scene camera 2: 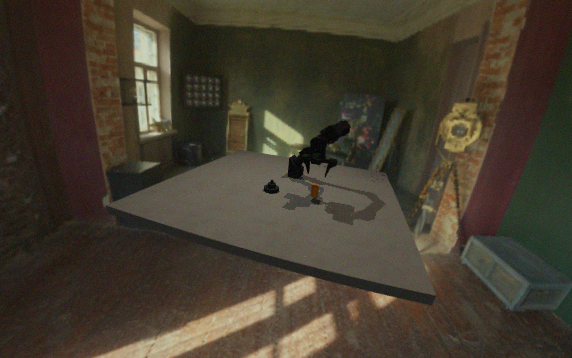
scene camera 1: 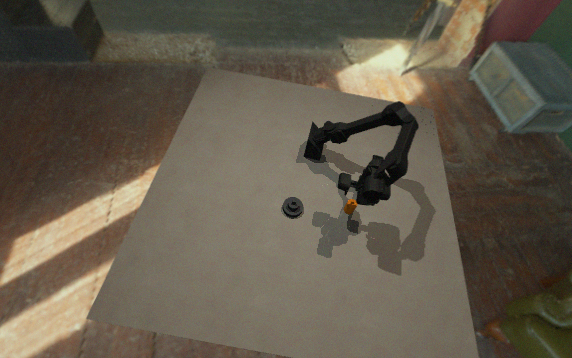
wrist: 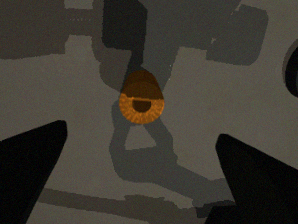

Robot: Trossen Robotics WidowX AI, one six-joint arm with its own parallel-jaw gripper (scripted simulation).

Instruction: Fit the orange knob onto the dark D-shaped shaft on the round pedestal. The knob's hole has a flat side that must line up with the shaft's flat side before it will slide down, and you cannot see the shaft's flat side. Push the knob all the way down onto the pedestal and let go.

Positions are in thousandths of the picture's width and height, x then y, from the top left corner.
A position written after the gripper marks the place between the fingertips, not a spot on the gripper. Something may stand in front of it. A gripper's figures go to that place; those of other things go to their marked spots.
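Labels:
An orange knob (wrist: 475, 453) sits 0.18 m from the lens, while the gripper (wrist: 485, 600) is 0.10 m from the lens.

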